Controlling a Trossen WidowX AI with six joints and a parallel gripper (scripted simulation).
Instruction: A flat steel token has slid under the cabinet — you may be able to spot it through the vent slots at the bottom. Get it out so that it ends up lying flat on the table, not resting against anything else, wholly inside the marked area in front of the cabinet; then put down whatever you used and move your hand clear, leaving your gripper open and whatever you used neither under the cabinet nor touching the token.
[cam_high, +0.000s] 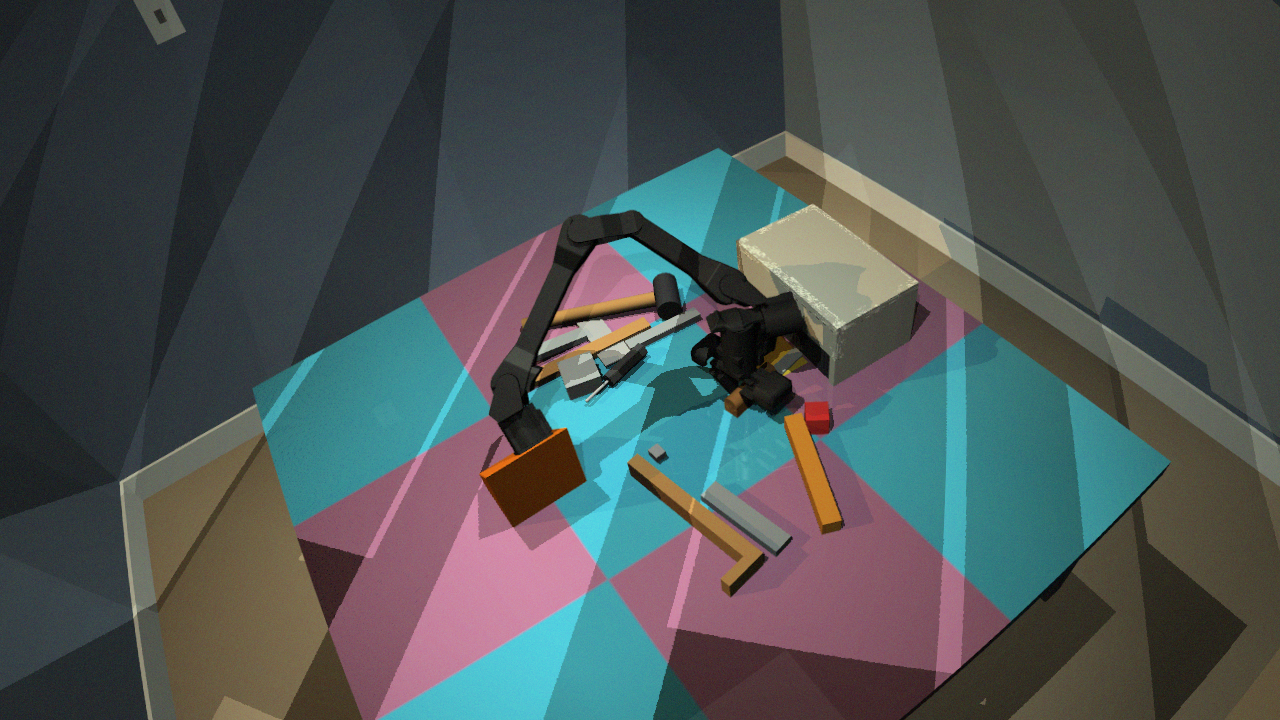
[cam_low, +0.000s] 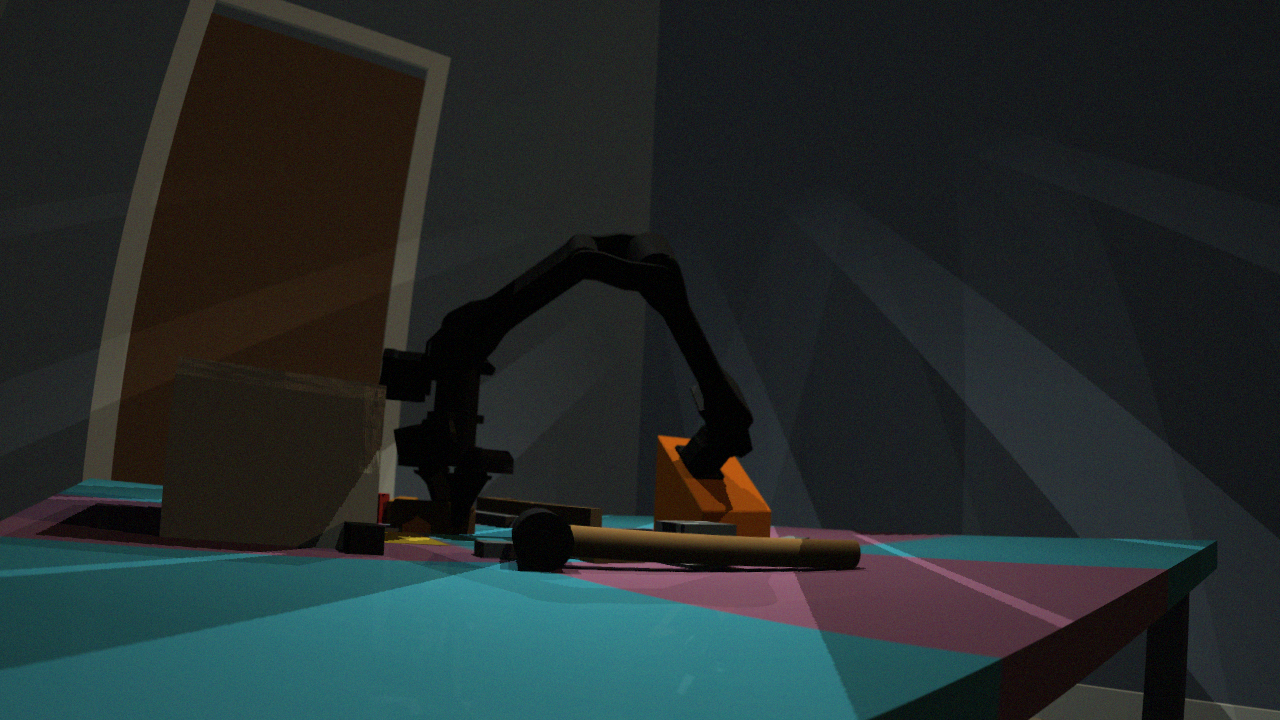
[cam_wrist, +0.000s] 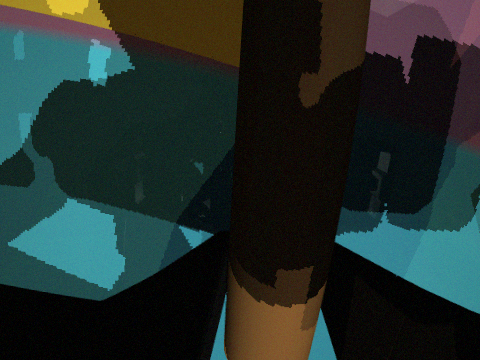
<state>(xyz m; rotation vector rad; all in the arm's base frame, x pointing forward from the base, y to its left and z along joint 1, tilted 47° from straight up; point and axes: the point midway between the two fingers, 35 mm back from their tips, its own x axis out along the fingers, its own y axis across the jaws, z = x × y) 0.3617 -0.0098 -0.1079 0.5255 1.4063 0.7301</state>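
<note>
The small grey cube is 180 mm behind my gripper tip and 10 mm to the left of it. The rest, counted from my gripper tip: orange bar: 200 mm to the right, 20 mm behind, 10 mm above; then grey bar: 190 mm to the right, 150 mm behind; then red cube: 120 mm to the right, 60 mm ahead, 10 mm above.
</note>
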